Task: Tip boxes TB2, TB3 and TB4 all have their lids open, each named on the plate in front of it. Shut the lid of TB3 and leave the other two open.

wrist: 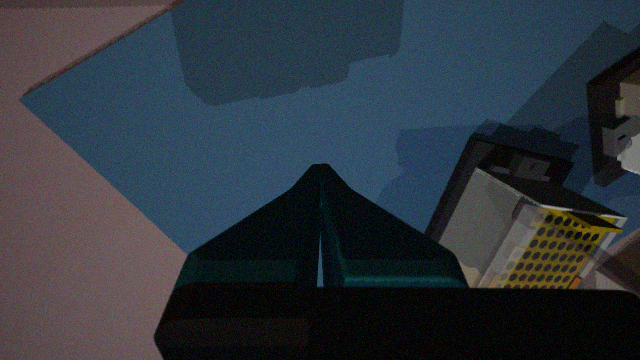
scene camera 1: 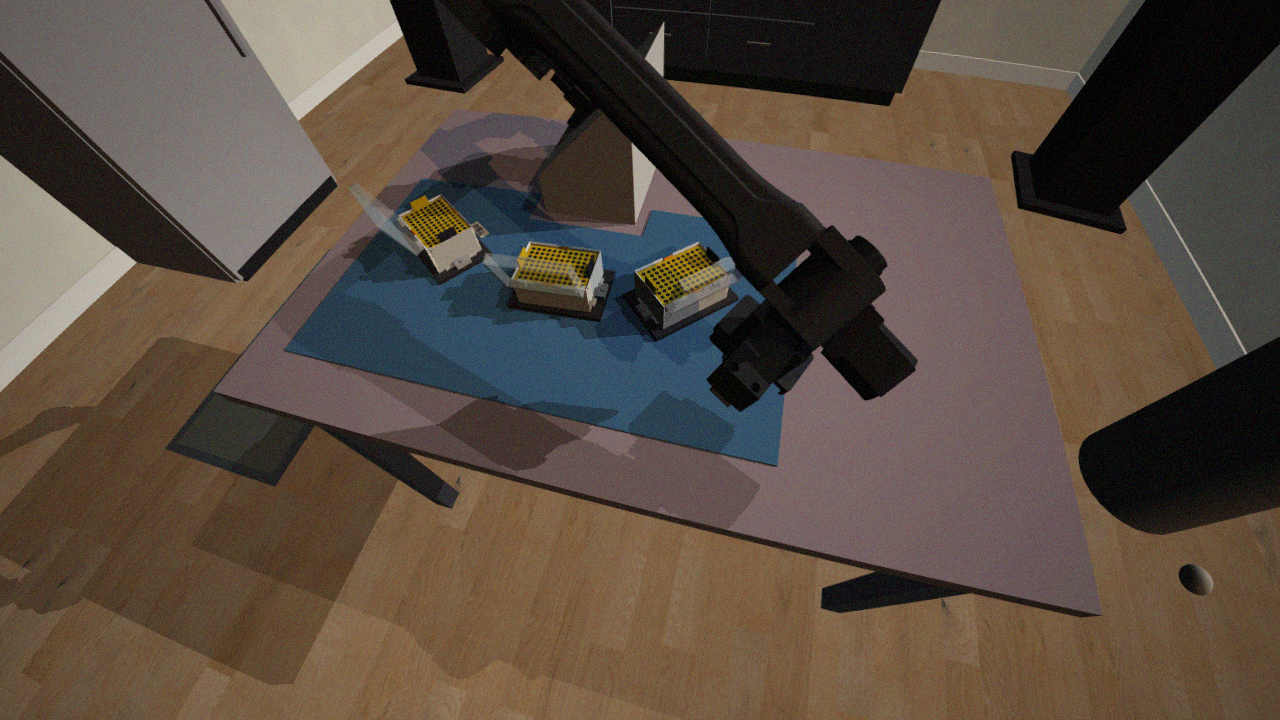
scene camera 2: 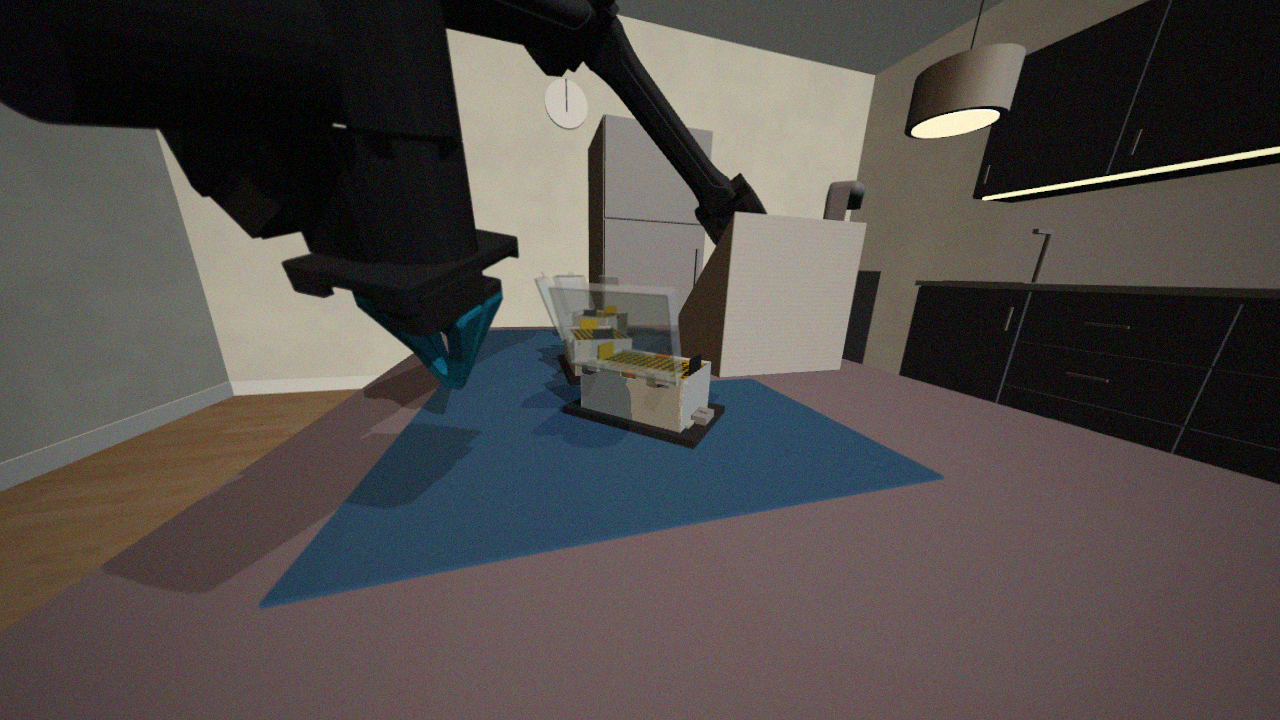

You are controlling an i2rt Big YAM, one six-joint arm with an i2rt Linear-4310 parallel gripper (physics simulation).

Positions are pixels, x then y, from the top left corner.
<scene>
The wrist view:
my gripper: 320,178
blue mat: 198,120
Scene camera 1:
my gripper: 724,377
clear lid: 696,287
clear lid: 386,220
clear lid: 524,273
blue mat: 388,314
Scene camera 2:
my gripper: 454,386
blue mat: 494,471
</scene>
